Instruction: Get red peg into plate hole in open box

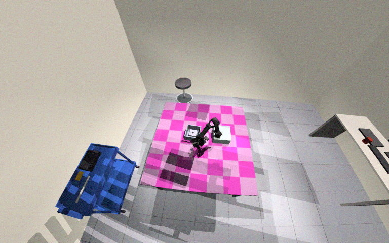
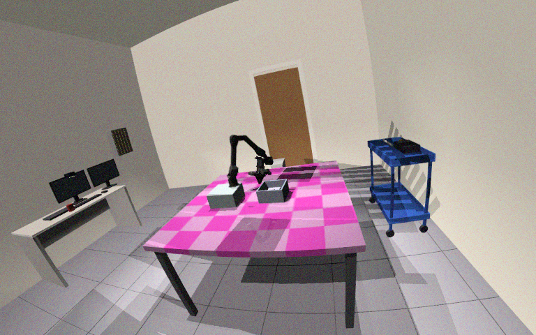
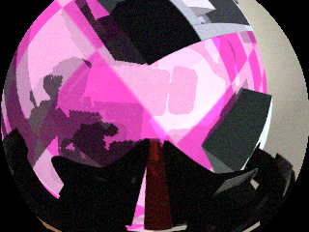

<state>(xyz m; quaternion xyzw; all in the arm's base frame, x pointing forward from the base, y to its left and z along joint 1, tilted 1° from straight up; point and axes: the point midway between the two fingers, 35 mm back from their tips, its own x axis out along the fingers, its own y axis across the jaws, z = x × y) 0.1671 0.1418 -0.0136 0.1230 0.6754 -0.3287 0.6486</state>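
The plate is 160 mm ahead of my gripper tip, 130 mm to the right of it and 10 mm below it. Round my gripper tip: grey box (160 mm ahead, 130 mm to the right, 30 mm below); red peg (30 mm above, 10 mm to the left).
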